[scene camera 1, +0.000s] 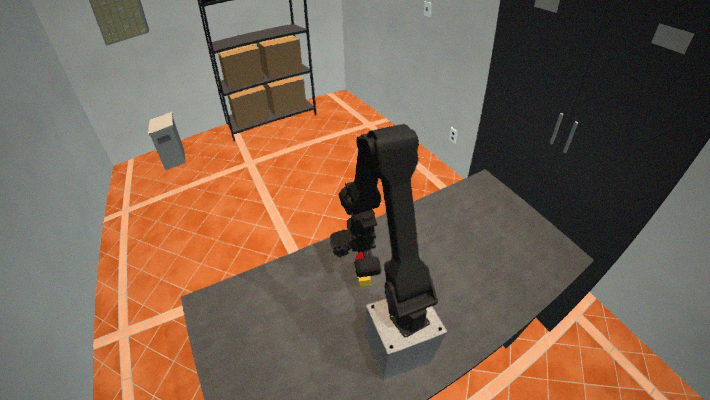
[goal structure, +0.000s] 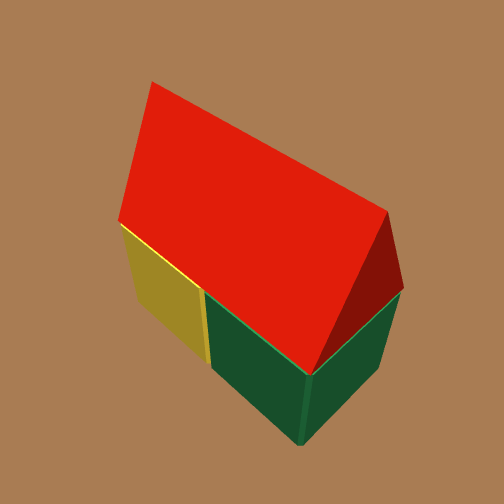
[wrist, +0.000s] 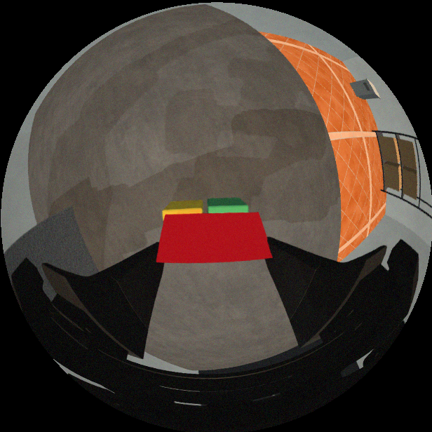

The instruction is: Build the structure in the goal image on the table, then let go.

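Seen in the pictures: arm's base, link origin: (scene camera 1: 409, 320).
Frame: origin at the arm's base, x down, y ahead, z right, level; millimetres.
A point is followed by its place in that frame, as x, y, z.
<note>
My gripper (wrist: 213, 246) is shut on a red block (wrist: 214, 237) (scene camera 1: 359, 256) {125, 289, 33}, whose two ends touch the fingers in the wrist view. A yellow block (wrist: 183, 212) (scene camera 1: 364, 281) {169, 232, 18} and a green block (wrist: 228, 207) show just past the red block's far edge in the wrist view, side by side with a narrow gap between them. The red block hides part of both. In the scene view a finger covers much of the red block, and the green block does not show. How high the red block is above the other two, I cannot tell.
The blocks are over the dark grey table (scene camera 1: 500, 230) {196, 180, 546} (wrist: 200, 125), in front of the arm's pale base box (scene camera 1: 407, 355) {51, -54, -32}. Beyond the table stand a shelf rack (scene camera 1: 218, 90), a grey bin (scene camera 1: 170, 147) and a black cabinet (scene camera 1: 530, 165).
</note>
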